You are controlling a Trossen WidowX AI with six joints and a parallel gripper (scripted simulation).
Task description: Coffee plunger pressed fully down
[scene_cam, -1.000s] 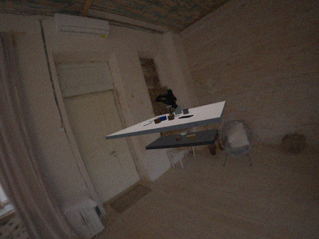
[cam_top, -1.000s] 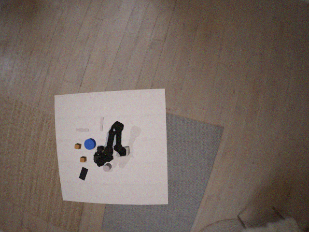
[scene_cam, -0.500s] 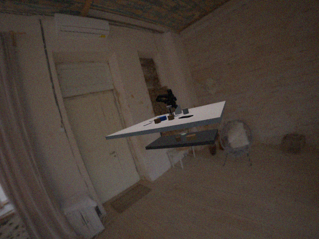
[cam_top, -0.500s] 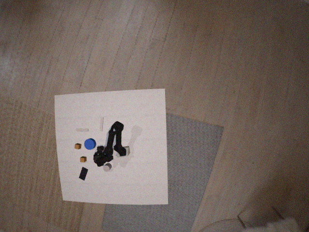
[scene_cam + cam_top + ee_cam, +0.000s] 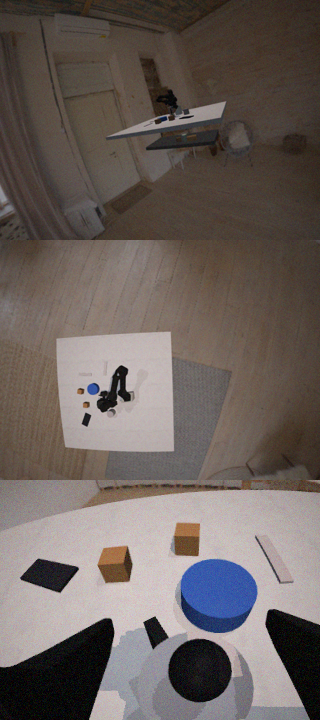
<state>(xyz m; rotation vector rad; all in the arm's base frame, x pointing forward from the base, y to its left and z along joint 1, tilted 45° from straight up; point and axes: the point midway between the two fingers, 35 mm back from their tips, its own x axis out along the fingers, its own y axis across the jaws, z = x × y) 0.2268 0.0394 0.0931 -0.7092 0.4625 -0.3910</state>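
My gripper tip is 9 cm above the coffee press, 1 cm to the right of it and 1 cm past it. The rest, counted from my gripper tip: grey cylinder (19 cm to the left, 14 cm below, 3 cm behind); blue disc (16 cm below, 13 cm ahead, 9 cm to the right); black flat plate (30 cm ahead, 25 cm to the left, 18 cm below).
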